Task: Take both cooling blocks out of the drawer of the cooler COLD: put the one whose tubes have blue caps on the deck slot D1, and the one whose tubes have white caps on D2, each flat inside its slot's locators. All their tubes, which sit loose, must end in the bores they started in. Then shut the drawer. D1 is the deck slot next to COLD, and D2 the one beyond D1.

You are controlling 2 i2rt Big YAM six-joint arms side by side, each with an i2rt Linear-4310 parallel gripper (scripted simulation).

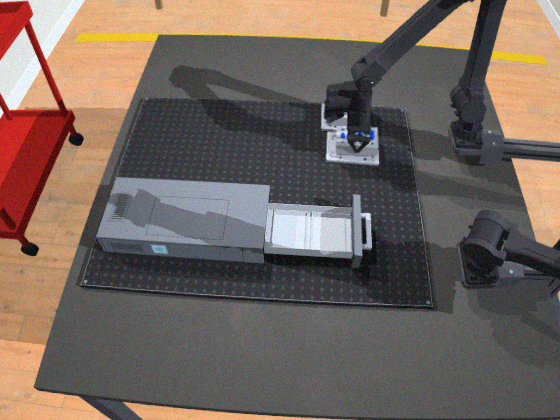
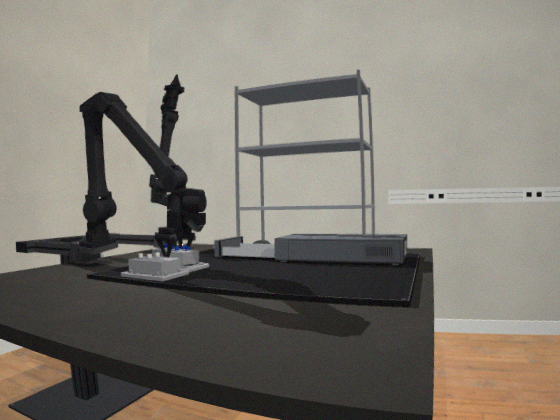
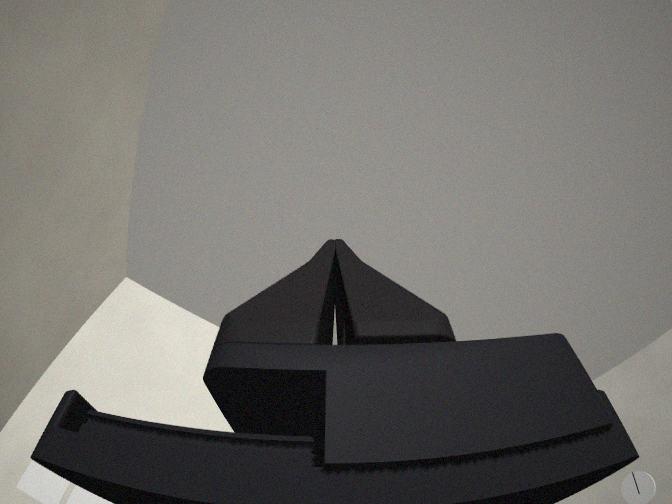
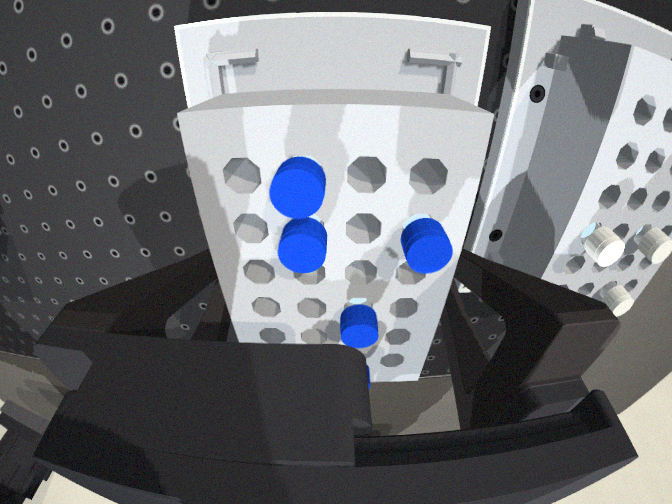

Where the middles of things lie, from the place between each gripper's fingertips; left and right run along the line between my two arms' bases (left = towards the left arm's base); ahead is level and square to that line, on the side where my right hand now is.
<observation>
Now: the slot D1 [image 4: 294,53] 40 mm below my right hand and 10 mm ahead of it.
I see the slot D1 61 cm ahead of my left hand, 65 cm to the right of it and 93 cm below it.
</observation>
